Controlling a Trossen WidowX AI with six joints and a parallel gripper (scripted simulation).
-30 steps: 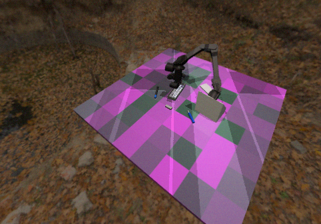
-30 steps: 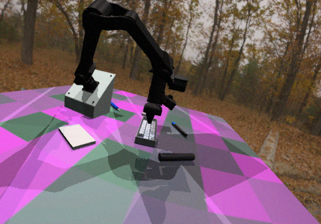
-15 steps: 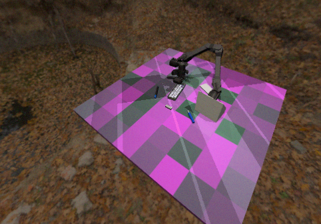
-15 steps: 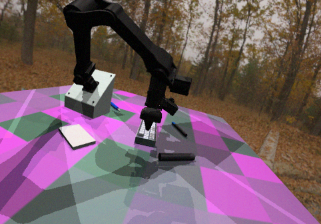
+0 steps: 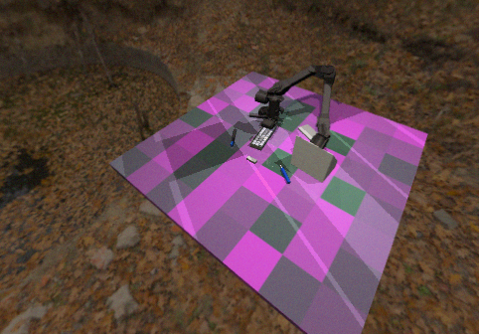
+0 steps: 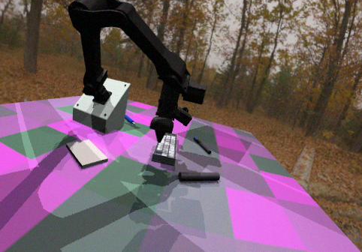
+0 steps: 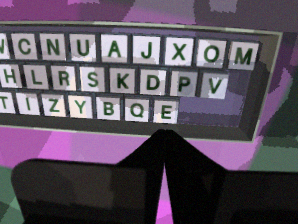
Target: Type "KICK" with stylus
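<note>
My gripper tip is 220 mm past the blue stylus, 190 mm to the right of it and 30 mm above it. From my gripper tip the other things lie so: grey block 240 mm to the left, 50 mm behind, 30 mm below; flat tile 160 mm to the right, 160 mm behind, 30 mm below; blue pen 200 mm to the left, 120 mm ahead, 30 mm below.
</note>
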